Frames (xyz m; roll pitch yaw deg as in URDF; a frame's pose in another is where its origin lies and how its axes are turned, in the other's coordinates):
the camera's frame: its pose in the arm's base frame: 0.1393 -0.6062 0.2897 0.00 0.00 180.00
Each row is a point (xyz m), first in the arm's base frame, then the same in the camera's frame.
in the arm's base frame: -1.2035 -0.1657 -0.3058
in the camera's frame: 1.3428 -0.4405 -0.5955
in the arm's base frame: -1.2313 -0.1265 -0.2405
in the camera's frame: 1.3706 -0.4797 -0.5302
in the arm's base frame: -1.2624 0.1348 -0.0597
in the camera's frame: 1.4017 -0.7410 -0.3494
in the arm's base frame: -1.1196 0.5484 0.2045
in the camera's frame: 1.2589 -1.1546 -0.0852
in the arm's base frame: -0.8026 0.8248 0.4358
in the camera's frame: 0.9419 -1.4310 0.1461
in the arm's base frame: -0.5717 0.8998 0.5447
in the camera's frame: 0.7110 -1.5060 0.2550
